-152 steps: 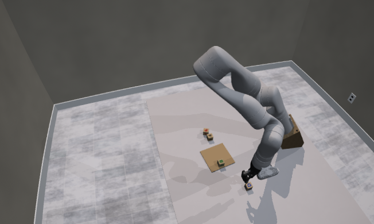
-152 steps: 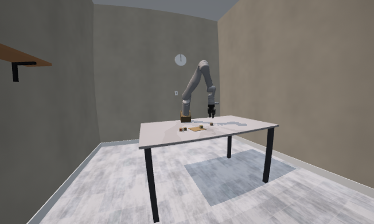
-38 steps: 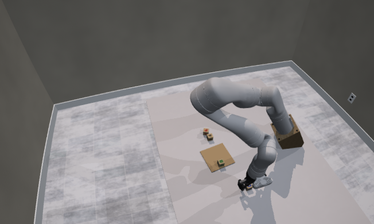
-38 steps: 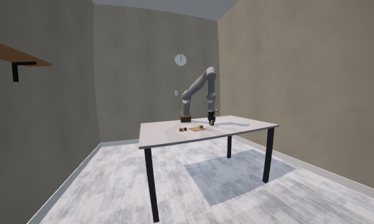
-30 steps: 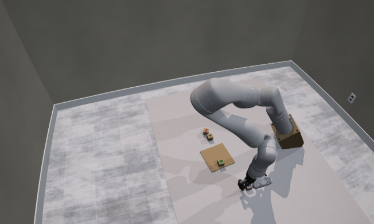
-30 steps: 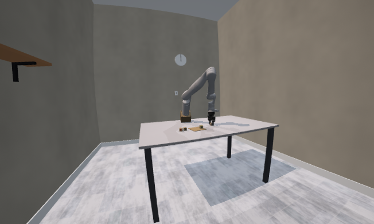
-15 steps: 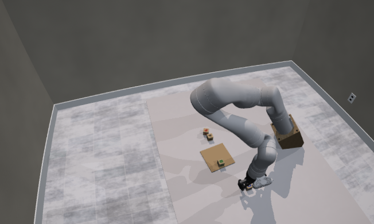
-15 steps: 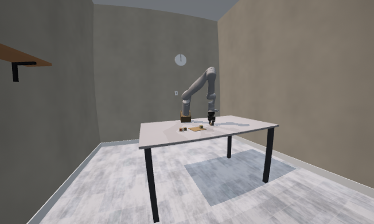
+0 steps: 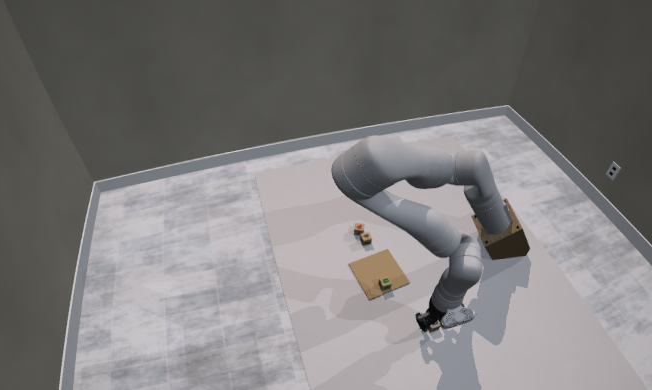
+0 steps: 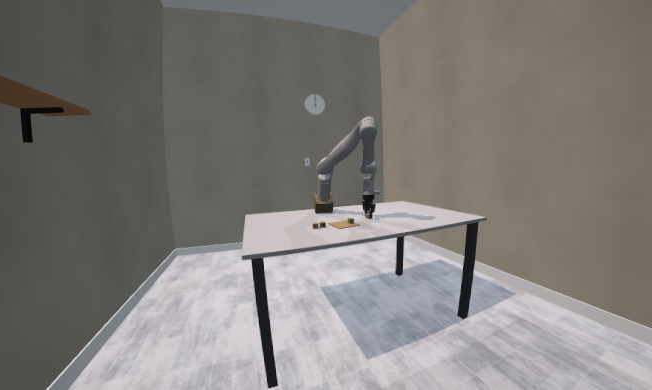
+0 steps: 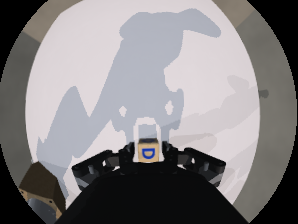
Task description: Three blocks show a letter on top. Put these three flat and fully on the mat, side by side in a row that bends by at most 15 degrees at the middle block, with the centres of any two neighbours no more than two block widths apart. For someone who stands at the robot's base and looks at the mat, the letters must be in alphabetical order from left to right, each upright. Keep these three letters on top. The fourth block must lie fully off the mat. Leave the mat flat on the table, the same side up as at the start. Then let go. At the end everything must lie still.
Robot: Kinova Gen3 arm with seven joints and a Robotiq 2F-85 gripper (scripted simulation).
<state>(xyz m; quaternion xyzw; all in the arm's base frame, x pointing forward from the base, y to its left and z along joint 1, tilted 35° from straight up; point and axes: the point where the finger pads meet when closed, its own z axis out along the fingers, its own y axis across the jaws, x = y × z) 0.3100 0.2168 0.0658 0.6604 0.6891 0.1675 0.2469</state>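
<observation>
Now: hand 80 mm short of the tan mat, 220 mm to the left of it and 20 mm above it. From my hand the other things lie so: block (80 mm ahead, 340 mm to the right).
</observation>
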